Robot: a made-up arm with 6 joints.
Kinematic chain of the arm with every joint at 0, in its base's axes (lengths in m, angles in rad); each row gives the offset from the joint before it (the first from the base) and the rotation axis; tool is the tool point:
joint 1: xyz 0 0 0.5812 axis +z
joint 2: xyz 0 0 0 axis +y
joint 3: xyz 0 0 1.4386 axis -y
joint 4: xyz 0 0 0 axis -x
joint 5: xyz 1.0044 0 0 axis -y
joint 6: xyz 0 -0.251 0 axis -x
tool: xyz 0 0 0
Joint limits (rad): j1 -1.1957..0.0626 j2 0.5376..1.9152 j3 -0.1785..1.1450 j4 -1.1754..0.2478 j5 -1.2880..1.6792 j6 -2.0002..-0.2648
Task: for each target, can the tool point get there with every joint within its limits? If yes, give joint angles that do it. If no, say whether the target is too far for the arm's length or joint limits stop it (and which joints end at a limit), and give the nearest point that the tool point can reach.
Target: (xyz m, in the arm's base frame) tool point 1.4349 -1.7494 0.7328
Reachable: yes | joints -0.7935 1.1701 0.8992 -0.6212 1.3833 -1.7868
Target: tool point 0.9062 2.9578 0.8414
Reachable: no: too far | nearest point 1.3661 -0.0112 0.9067 | short by 3.005 m
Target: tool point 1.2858 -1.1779 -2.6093
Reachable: no: too far | nearest point 1.1082 -1.0152 -0.9249 | short by 1.701 m
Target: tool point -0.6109 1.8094 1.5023
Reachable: no: joint limits stop it (at a limit: joint 1, joint 2, joint 3, joint 4) | nearest point 1.3457 -0.0125 0.9828 | short by 2.724 m
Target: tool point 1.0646 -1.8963 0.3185
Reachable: yes | joints -0.9706 1.2970 0.7607 -0.6966 1.1559 -1.0225
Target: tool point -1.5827 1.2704 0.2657
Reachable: no: joint limits stop it (at a limit: joint 1, joint 2, joint 3, joint 4) | nearest point 0.1489 -0.6419 -0.6590 | short by 2.741 m
